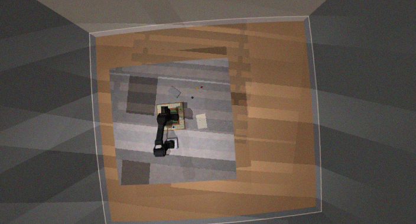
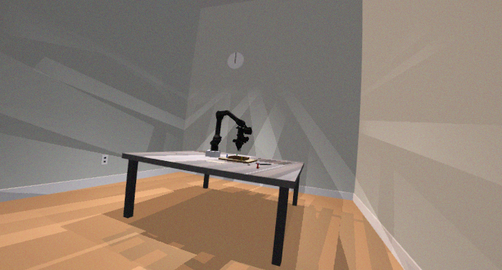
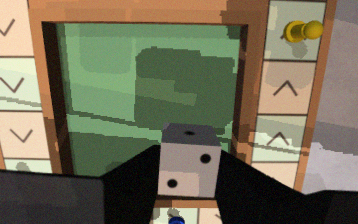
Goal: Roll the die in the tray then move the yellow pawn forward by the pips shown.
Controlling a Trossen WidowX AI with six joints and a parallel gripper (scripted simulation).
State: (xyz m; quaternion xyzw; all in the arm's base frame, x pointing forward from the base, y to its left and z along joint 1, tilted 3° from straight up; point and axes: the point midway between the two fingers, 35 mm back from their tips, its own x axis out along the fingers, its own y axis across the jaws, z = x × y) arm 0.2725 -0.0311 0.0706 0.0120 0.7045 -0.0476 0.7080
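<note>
The yellow pawn is 90 mm to the right of my gripper tip, 70 mm below it and 60 mm ahead of it. Round my gripper tip: blue pawn (120 mm behind, 70 mm below, 10 mm to the left); white die (right at my gripper tip); green tray (90 mm below, 30 mm to the left).
</note>
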